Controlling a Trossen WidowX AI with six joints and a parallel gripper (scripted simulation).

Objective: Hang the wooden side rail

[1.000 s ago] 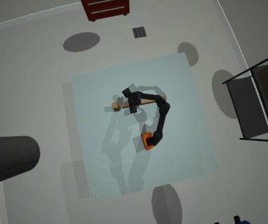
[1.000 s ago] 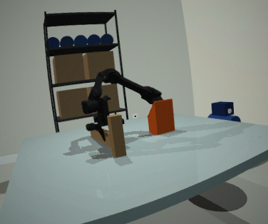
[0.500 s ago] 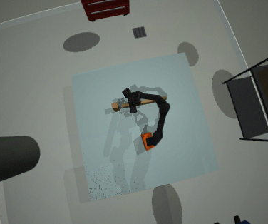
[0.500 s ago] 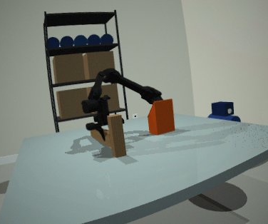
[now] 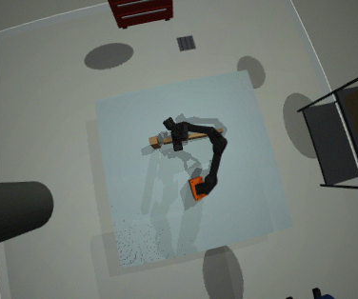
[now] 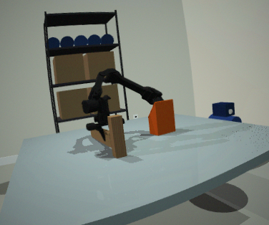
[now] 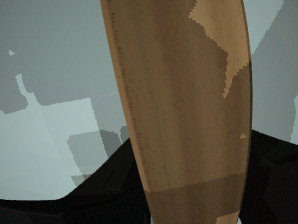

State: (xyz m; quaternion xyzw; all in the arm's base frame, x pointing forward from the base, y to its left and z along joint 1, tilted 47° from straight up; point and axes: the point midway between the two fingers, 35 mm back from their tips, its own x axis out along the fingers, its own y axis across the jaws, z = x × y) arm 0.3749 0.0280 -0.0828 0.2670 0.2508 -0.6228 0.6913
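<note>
My gripper tip is now 15 cm to the right of the wooden headboard post and 4 cm below it.
</note>
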